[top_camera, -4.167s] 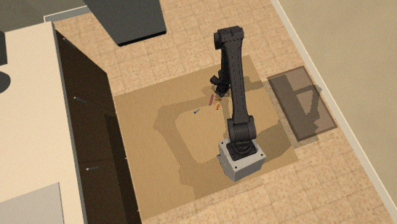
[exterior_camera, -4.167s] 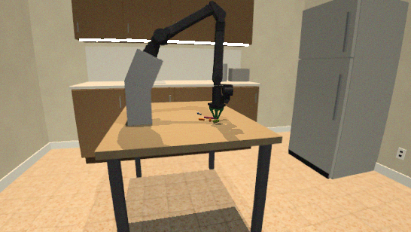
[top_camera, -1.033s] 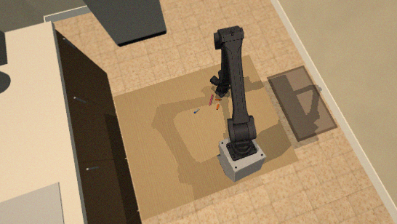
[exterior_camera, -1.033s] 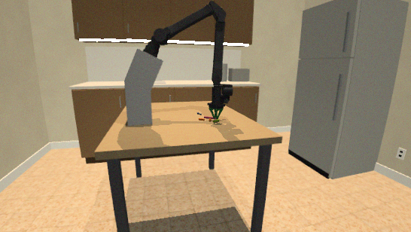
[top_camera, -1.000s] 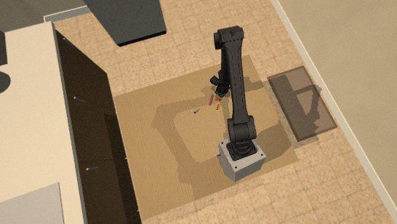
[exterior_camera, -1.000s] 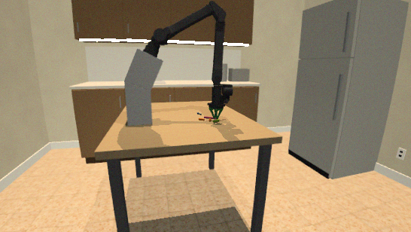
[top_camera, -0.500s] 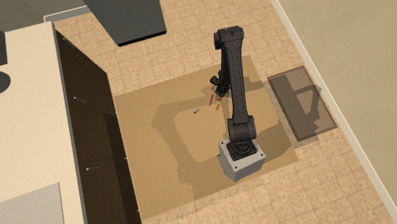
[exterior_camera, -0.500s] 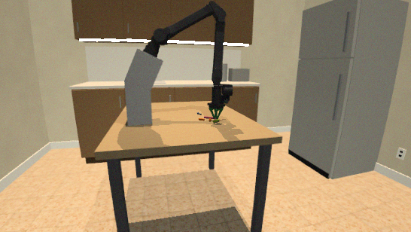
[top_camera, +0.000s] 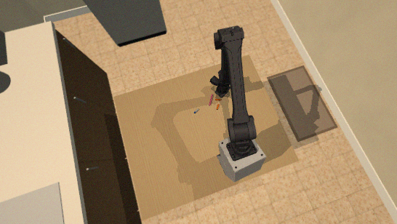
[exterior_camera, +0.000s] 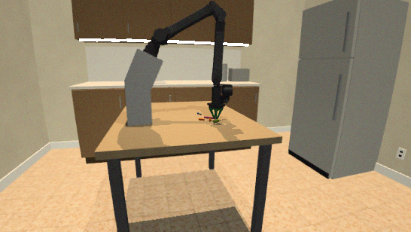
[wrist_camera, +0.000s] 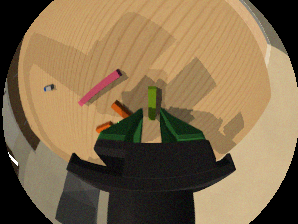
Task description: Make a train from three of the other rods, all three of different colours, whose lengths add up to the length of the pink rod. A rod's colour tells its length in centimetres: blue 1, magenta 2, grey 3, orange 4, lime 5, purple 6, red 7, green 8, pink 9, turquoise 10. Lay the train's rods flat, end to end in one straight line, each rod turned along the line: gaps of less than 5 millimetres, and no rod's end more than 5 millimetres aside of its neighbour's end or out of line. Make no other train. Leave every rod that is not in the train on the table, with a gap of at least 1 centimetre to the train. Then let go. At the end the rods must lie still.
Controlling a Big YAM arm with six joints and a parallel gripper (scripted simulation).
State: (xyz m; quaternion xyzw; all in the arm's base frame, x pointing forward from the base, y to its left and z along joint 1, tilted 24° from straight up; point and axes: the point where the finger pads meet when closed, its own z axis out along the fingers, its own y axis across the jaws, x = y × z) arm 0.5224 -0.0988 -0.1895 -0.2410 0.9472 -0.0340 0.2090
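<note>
Right now the lime rod is 2 cm below my hand. The rest, counted from my hand: grey rod 21 cm to the left, 6 cm behind, 2 cm below; blue rod 23 cm to the left, 7 cm behind, 2 cm below; pink rod 8 cm to the left, 2 cm below, 1 cm behind.
</note>
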